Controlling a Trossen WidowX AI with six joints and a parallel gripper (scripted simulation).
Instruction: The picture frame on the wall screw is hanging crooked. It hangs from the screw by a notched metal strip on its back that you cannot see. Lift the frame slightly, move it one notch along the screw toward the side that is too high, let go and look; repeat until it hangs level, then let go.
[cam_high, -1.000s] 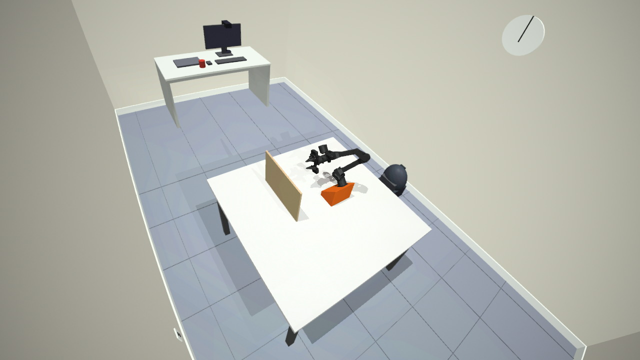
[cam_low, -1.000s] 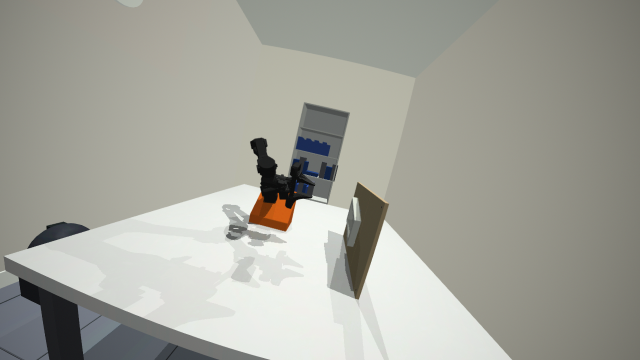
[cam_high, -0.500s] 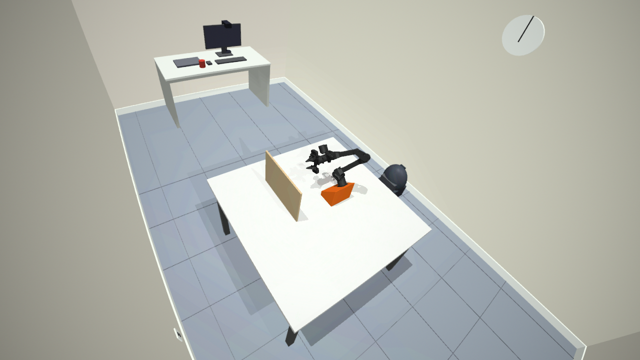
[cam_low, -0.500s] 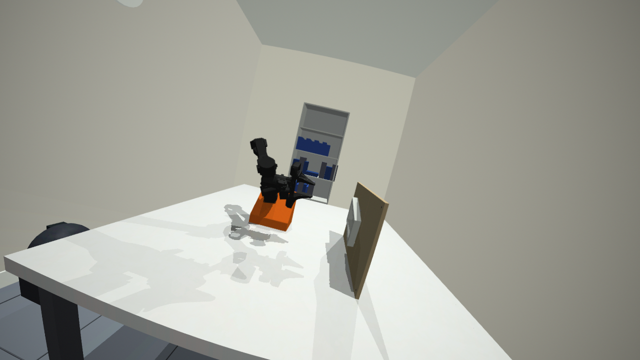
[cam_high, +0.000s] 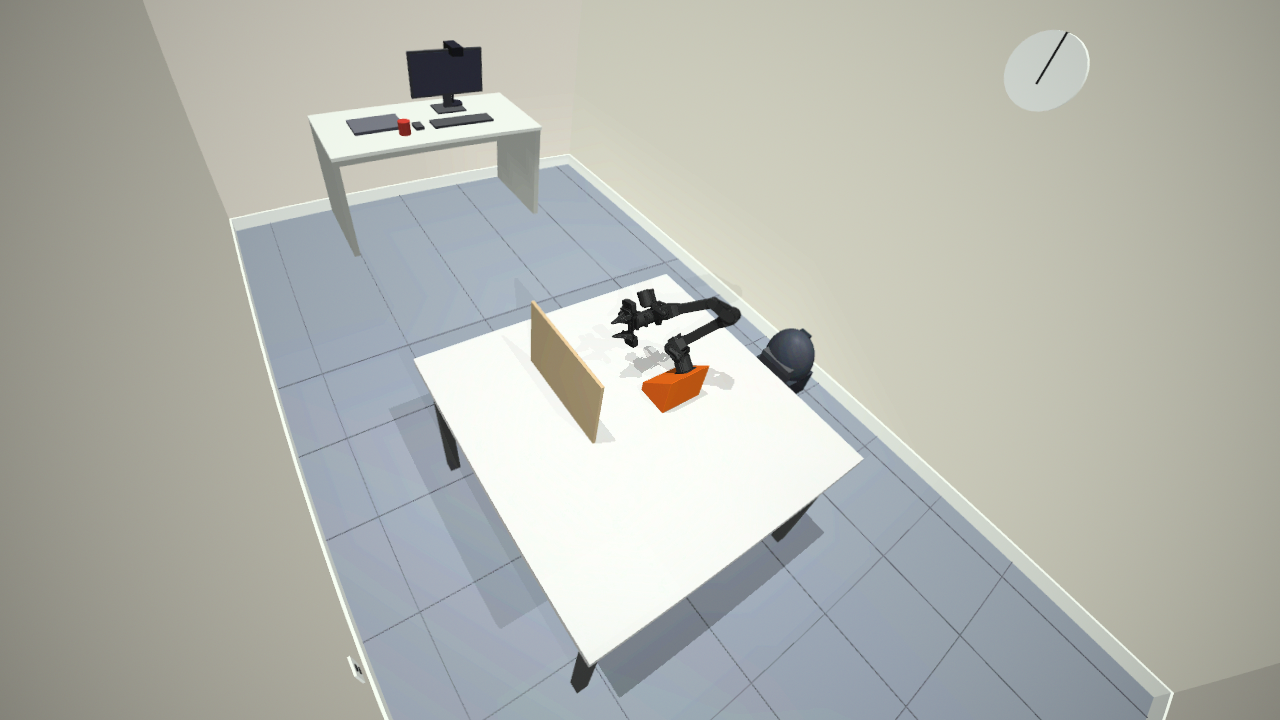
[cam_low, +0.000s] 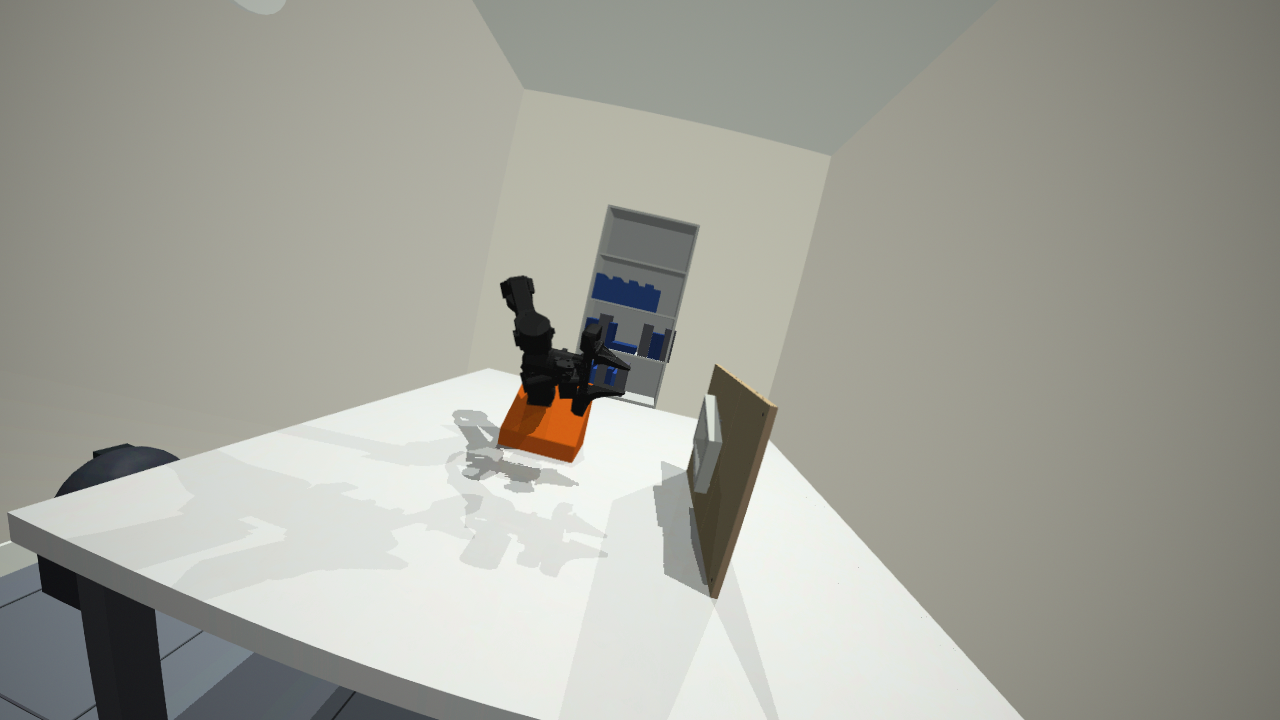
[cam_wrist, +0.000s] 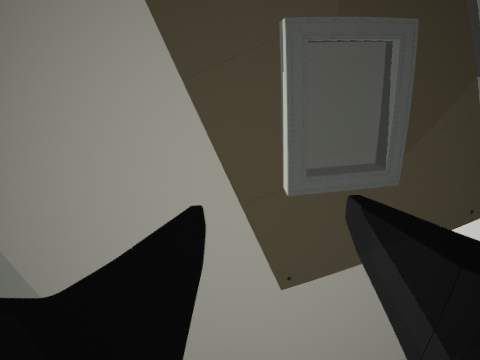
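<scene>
Right now the pale grey picture frame is 200 mm ahead of my gripper tip and 90 mm below it. The rest, counted from my gripper tip: wall panel 210 mm ahead, 10 mm to the right, 100 mm below.
</scene>
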